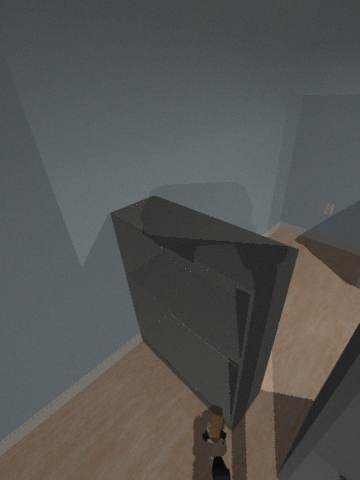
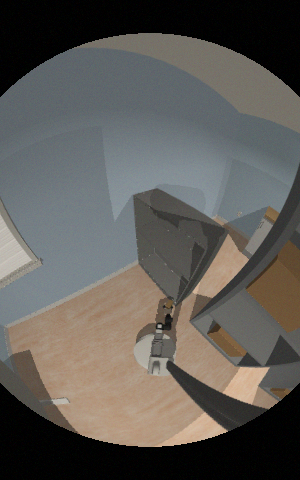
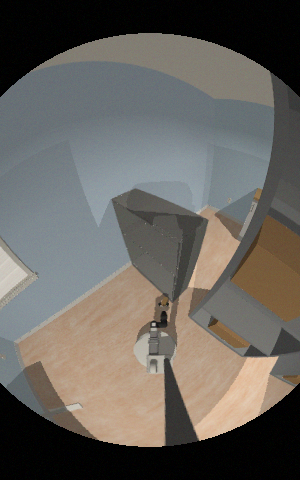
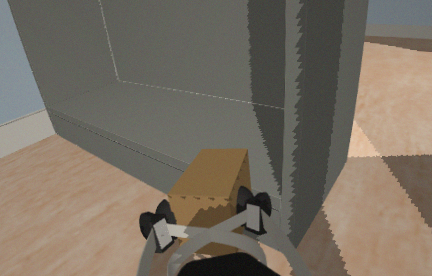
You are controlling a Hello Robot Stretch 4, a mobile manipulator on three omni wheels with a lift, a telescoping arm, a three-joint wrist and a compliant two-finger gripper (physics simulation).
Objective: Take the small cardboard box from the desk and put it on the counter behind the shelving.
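Places are measured from the robot's base along level axes (x back, y down, z right), in centimetres.
Where they show: gripper, between the fingertips: (image 1: 213,431) (image 2: 167,304) (image 3: 163,302) (image 4: 205,209).
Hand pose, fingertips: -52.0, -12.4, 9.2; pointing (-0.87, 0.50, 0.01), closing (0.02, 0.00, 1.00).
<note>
Each offset is from my fingertips to the centre of the thing, as dx, dy, dz. "spot": to the spot under its first point. Level surfaces: height alone.
The small cardboard box @(-0.8, -0.7, +1.2) (image 1: 216,426) (image 2: 169,303) (image 3: 164,300) (image 4: 207,172) is brown and sits between the two fingertips. My gripper (image 1: 214,436) (image 4: 205,209) is shut on it, with a black pad on each side; its lower part is hidden by the fingers. The box is in front of the low grey open-front unit (image 1: 275,300) (image 2: 209,250) (image 3: 192,250) (image 4: 330,100), near its right front corner. A pale cabinet with a brown top @(spot: -87.3, -29.4, +146.9) (image 2: 257,240) (image 3: 248,220), possibly the counter, shows partly behind the large grey shelving @(spot: +21.4, -38.2, +62.6) (image 2: 240,312) (image 3: 230,300). I cannot make out the desk.
The large grey shelving curves close along the right side and holds big brown boxes @(spot: +31.7, -100.5, +45.2) (image 2: 285,295) (image 3: 275,275). Blue walls (image 1: 50,300) stand behind and left of the low unit. A stretch of wooden floor @(dy +15.2) (image 1: 305,330) runs between the low unit and the shelving.
</note>
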